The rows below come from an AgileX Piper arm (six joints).
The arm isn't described. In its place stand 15 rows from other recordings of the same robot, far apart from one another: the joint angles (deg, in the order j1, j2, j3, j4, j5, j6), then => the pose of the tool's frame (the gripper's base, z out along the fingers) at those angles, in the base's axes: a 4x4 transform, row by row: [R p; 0 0 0 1], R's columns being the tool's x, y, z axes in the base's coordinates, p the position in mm.
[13.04, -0.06, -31.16, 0.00, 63.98, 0.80] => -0.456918, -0.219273, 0.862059, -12.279; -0.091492, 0.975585, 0.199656, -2.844; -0.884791, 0.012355, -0.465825, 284.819; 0, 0, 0, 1
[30.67, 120.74, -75.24, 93.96, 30.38, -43.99] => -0.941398, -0.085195, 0.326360, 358.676; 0.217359, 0.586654, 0.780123, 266.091; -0.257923, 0.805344, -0.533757, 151.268; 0, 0, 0, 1
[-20.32, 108.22, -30.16, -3.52, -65.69, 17.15] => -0.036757, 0.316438, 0.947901, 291.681; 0.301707, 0.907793, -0.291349, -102.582; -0.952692, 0.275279, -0.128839, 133.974; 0, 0, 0, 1
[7.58, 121.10, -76.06, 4.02, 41.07, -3.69] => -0.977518, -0.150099, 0.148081, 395.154; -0.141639, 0.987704, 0.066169, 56.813; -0.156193, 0.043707, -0.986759, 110.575; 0, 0, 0, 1
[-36.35, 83.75, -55.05, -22.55, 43.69, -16.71] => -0.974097, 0.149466, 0.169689, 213.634; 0.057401, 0.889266, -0.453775, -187.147; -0.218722, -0.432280, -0.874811, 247.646; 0, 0, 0, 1
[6.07, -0.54, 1.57, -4.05, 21.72, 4.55] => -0.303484, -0.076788, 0.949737, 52.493; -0.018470, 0.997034, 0.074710, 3.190; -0.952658, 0.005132, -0.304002, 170.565; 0, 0, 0, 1
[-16.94, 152.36, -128.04, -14.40, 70.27, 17.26] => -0.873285, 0.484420, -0.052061, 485.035; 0.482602, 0.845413, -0.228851, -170.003; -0.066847, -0.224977, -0.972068, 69.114; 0, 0, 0, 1
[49.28, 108.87, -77.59, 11.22, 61.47, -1.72] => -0.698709, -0.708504, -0.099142, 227.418; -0.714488, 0.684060, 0.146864, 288.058; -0.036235, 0.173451, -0.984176, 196.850; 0, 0, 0, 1
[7.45, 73.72, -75.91, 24.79, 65.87, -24.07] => -0.728779, -0.511427, 0.455329, 243.645; -0.310881, 0.839597, 0.445455, 66.978; -0.610110, 0.183085, -0.770873, 387.934; 0, 0, 0, 1
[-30.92, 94.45, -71.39, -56.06, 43.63, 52.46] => -0.543914, 0.816473, 0.193723, 279.815; 0.415334, 0.462537, -0.783299, -228.320; -0.729147, -0.345588, -0.590689, 290.952; 0, 0, 0, 1
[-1.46, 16.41, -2.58, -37.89, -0.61, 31.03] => -0.146441, 0.001535, 0.989218, 81.185; -0.115720, 0.993106, -0.018672, -1.474; -0.982427, -0.117207, -0.145254, 209.823; 0, 0, 0, 1
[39.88, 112.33, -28.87, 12.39, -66.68, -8.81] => -0.130626, -0.490716, 0.861472, 243.156; -0.194698, 0.864694, 0.463029, 179.800; -0.972126, -0.107244, -0.208493, 109.292; 0, 0, 0, 1
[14.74, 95.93, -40.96, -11.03, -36.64, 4.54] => -0.203434, -0.376495, 0.903806, 319.848; -0.131429, 0.925256, 0.355848, 94.893; -0.970227, -0.046395, -0.237711, 200.397; 0, 0, 0, 1
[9.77, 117.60, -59.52, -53.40, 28.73, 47.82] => -0.931167, -0.065080, 0.358739, 361.059; -0.191667, 0.924387, -0.329808, 26.537; -0.310149, -0.375865, -0.873231, 88.638; 0, 0, 0, 1
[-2.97, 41.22, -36.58, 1.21, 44.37, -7.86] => -0.693669, -0.043601, 0.718973, 128.977; -0.085943, 0.996046, -0.022516, -5.346; -0.715148, -0.077409, -0.694673, 298.464; 0, 0, 0, 1
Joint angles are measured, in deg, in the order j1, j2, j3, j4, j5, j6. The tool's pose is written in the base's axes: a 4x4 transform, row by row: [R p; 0 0 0 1], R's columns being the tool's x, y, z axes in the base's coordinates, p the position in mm. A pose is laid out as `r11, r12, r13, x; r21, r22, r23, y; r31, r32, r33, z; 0, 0, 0, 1`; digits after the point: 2 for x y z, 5 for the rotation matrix.
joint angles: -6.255, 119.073, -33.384, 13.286, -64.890, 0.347
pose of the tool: -0.24692, 0.33298, 0.91003, 314.65; 0.13110, 0.94196, -0.30908, -53.54; -0.96013, 0.04298, -0.27624, 82.02; 0, 0, 0, 1
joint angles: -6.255, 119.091, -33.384, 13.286, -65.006, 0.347
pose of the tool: -0.24538, 0.33298, 0.91045, 314.68; 0.13051, 0.94196, -0.30933, -53.56; -0.96060, 0.04291, -0.27459, 82.10; 0, 0, 0, 1
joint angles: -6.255, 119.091, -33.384, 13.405, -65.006, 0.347
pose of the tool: -0.24508, 0.33491, 0.90982, 314.63; 0.13133, 0.94126, -0.31110, -53.72; -0.96057, 0.04324, -0.27466, 82.09; 0, 0, 0, 1
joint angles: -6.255, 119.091, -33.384, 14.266, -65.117, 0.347
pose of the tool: -0.24108, 0.34880, 0.90566, 314.25; 0.13663, 0.93609, -0.32415, -54.91; -0.96084, 0.04560, -0.27333, 82.22; 0, 0, 0, 1
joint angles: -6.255, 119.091, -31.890, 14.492, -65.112, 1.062
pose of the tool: -0.26094, 0.35684, 0.89698, 307.11; 0.15258, 0.93274, -0.32668, -54.44; -0.95322, 0.05162, -0.29783, 78.45; 0, 0, 0, 1
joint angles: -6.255, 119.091, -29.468, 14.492, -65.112, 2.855
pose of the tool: -0.28936, 0.36802, 0.88365, 295.54; 0.18604, 0.92716, -0.32522, -53.17; -0.93897, 0.07029, -0.33675, 72.77; 0, 0, 0, 1
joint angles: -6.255, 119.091, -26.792, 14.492, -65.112, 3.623
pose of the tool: -0.32760, 0.37542, 0.86703, 282.49; 0.20319, 0.92419, -0.32340, -51.74; -0.92271, 0.07022, -0.37905, 67.07; 0, 0, 0, 1
